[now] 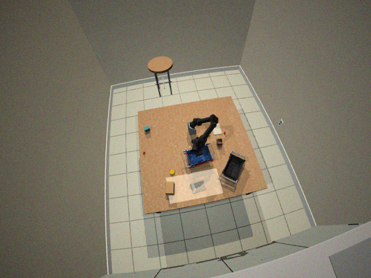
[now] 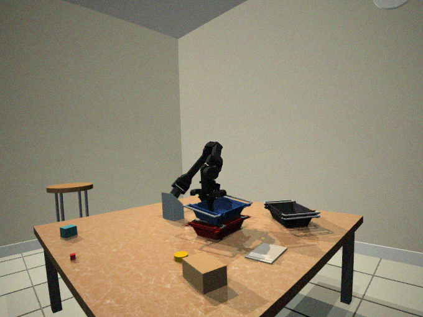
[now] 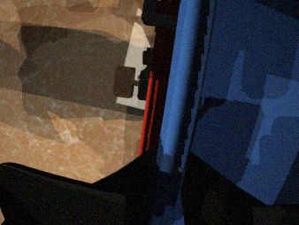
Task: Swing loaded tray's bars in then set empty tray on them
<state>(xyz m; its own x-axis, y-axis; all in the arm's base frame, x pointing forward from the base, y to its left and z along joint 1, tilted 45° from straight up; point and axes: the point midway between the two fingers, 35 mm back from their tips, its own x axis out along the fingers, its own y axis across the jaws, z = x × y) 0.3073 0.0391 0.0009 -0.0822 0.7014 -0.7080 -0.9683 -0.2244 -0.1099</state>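
Right now my gripper tip is 70 mm short of the blue tray, 20 mm to the right of it and 20 mm below it. Round my gripper tip: teal block 580 mm to the right, 370 mm behind, 70 mm below; then small red cube 600 mm to the right, 90 mm below, 60 mm behind; then tan box 370 mm ahead, 300 mm to the right, 70 mm below.
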